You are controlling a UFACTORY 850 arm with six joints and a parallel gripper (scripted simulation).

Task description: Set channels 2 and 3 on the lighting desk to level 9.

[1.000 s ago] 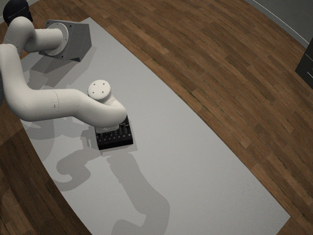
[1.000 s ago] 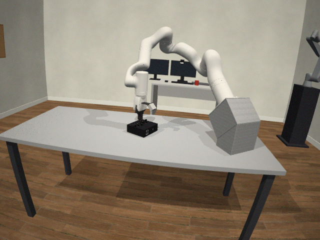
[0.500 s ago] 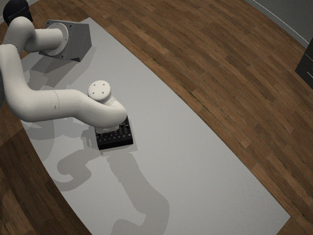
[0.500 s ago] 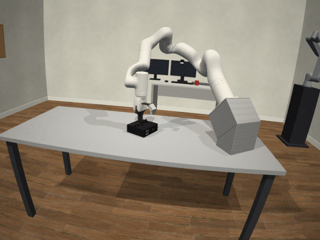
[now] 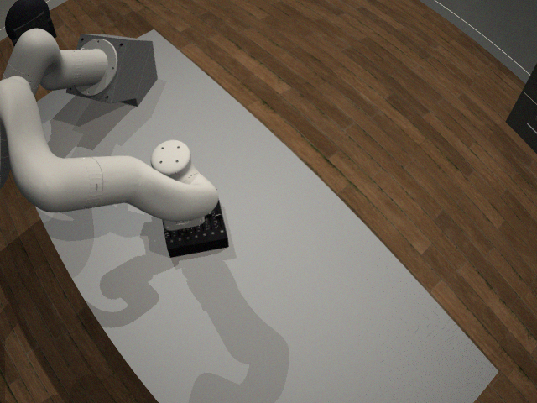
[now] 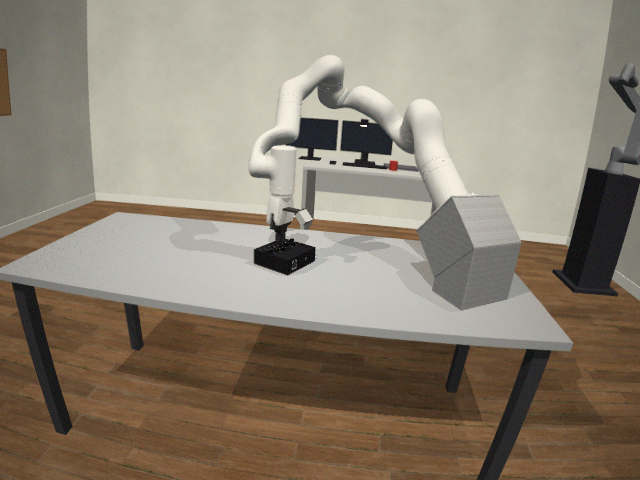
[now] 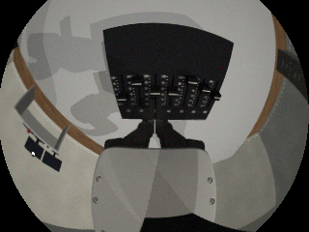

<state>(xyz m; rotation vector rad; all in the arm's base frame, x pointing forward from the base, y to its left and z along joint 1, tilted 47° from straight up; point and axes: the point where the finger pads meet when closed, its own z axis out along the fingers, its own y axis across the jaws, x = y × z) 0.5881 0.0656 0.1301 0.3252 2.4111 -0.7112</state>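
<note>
Now: the fader cap 50 mm behind my hand and 20 mm below it.
</note>
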